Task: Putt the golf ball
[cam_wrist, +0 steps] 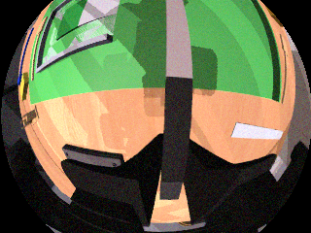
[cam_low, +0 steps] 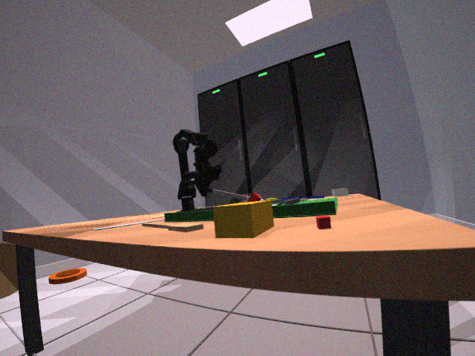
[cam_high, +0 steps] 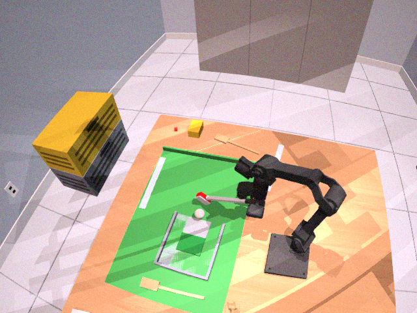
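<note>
Now: gripper tip 120 mm short of the red putter, 20 mm to the right of it and 10 mm above it. Round my gripper tip: green mat 250 mm ahead, 150 mm to the left, 70 mm below; then grey frame 180 mm ahead, 260 mm to the left, 70 mm below; then white golf ball 210 mm ahead, 100 mm to the left, 50 mm below.
</note>
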